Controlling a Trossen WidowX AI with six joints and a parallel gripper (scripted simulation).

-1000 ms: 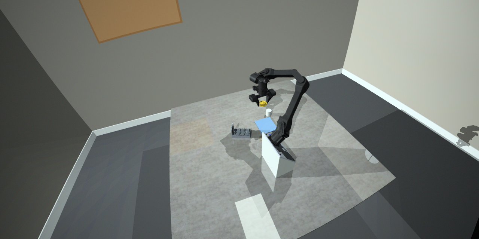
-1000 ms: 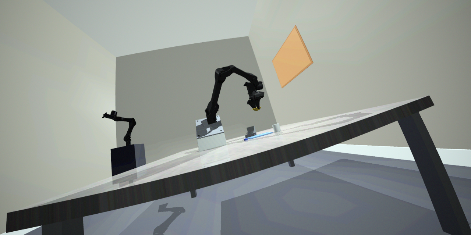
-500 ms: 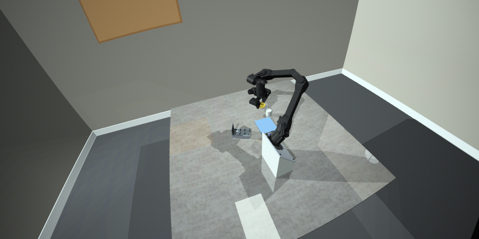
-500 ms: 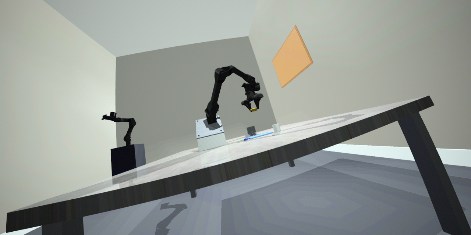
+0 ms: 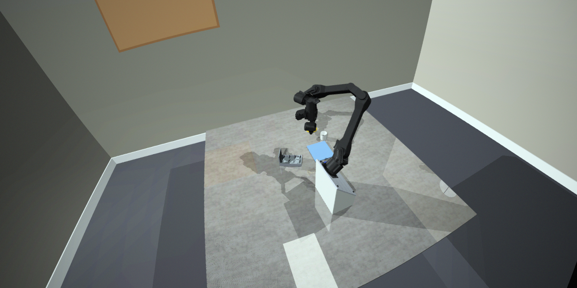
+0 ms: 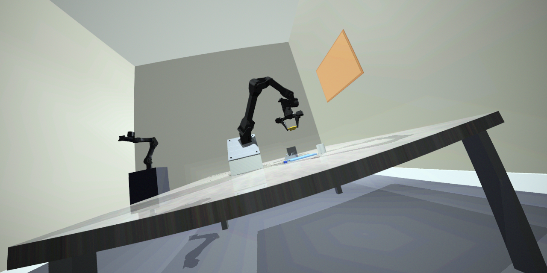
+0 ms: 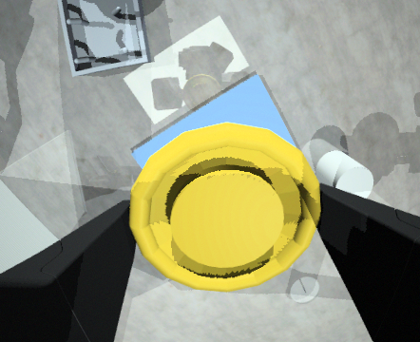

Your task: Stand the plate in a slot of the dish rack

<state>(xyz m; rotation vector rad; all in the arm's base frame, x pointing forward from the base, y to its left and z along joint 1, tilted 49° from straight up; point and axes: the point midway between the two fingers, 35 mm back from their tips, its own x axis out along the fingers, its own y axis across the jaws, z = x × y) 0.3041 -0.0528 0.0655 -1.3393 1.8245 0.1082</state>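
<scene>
Right now the grey dish rack is 150 mm to the left of my gripper tip and 160 mm below it. From my gripper tip the other things lie so: white cylinder 70 mm ahead, 140 mm to the right, 160 mm below; then blue mat 20 mm behind, 50 mm to the right, 180 mm below; then yellow plate 10 mm above.
</scene>
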